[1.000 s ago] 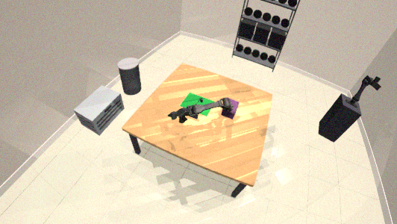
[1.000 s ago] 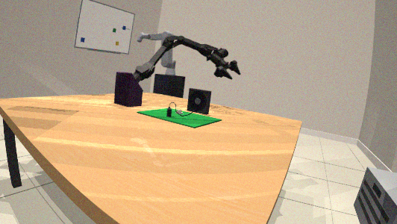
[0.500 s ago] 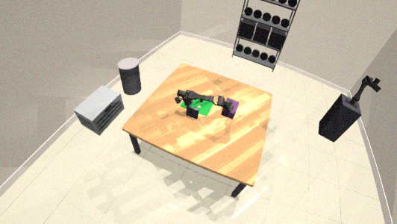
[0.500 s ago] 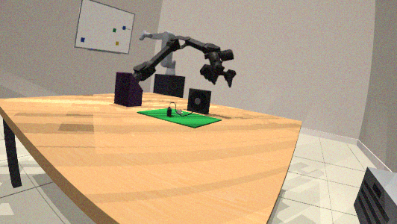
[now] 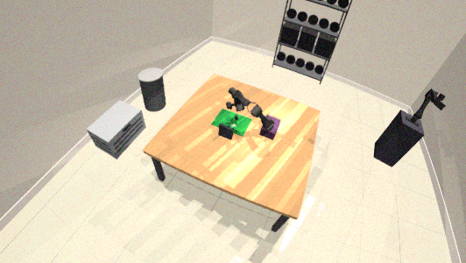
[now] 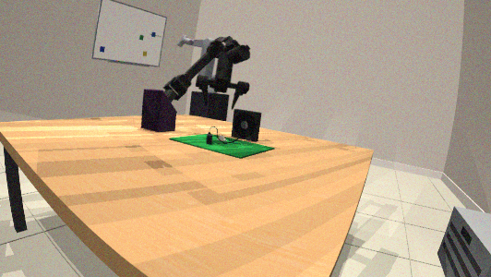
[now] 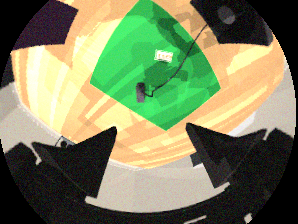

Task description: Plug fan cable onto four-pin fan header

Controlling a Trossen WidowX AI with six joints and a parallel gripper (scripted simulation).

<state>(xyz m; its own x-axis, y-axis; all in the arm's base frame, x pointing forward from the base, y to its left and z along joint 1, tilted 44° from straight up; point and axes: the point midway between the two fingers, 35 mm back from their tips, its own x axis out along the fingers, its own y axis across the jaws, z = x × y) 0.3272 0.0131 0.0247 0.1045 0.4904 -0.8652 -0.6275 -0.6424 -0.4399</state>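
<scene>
The dark fan plug lies 1 cm behind my gripper tip, 2 cm to the right of it and 11 cm below it. Round my gripper tip: green board 4 cm to the left, 14 cm below; black square fan 5 cm behind, 22 cm to the left, 7 cm below.
</scene>
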